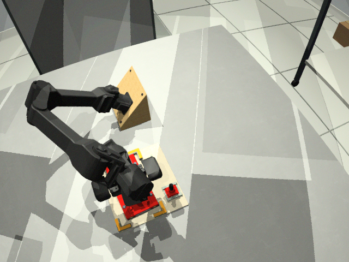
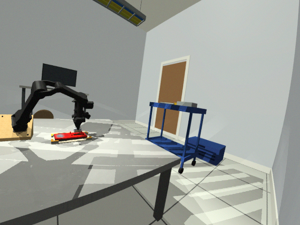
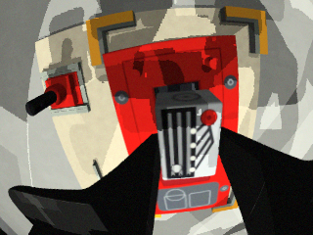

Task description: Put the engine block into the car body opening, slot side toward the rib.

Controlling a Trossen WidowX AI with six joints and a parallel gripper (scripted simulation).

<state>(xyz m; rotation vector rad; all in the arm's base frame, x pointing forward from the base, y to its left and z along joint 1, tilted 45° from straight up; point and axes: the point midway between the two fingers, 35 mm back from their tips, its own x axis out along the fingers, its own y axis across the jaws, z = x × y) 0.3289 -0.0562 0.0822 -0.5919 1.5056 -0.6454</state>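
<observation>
Right now my gripper tip is 10 mm above the grey engine block.
</observation>
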